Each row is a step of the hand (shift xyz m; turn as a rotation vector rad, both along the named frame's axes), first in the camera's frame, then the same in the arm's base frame.
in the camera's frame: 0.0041 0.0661 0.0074 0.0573 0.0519 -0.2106
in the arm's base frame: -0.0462 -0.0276 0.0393 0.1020 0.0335 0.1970
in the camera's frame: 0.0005 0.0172 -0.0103 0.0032 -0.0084 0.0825
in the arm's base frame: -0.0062 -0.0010 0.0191 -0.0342 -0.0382 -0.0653
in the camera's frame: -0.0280 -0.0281 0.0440 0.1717 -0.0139 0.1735
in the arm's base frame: -0.0182 0.0117 -0.0551 0.0140 -0.2183 -0.1093
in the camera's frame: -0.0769 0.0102 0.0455 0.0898 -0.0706 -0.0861
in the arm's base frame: -0.0711 0.0396 -0.0382 0.1394 -0.0125 0.0296
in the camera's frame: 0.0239 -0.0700 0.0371 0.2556 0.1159 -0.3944
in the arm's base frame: 0.0414 -0.0150 -0.0700 0.2579 -0.0661 0.4043
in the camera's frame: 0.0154 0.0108 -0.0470 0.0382 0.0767 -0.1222
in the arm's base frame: 0.0247 0.0056 0.0438 0.0303 0.0007 0.1461
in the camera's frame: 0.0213 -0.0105 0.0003 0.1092 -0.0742 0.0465
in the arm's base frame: 0.0184 -0.0145 -0.0039 0.0853 -0.0888 -0.0665
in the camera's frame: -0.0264 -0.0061 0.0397 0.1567 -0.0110 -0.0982
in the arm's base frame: -0.0301 0.0055 -0.0371 0.1411 -0.0811 0.0884
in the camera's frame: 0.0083 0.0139 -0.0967 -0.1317 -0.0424 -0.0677
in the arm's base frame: 0.0439 0.0335 0.0811 -0.0079 0.1538 0.0008
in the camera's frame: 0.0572 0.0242 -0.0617 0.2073 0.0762 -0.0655
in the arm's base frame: 0.0455 -0.0265 0.0699 0.0928 -0.1656 0.1305
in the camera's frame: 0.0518 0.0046 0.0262 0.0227 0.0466 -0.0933
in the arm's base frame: 0.0115 -0.0565 -0.0080 0.0278 0.0097 0.1026
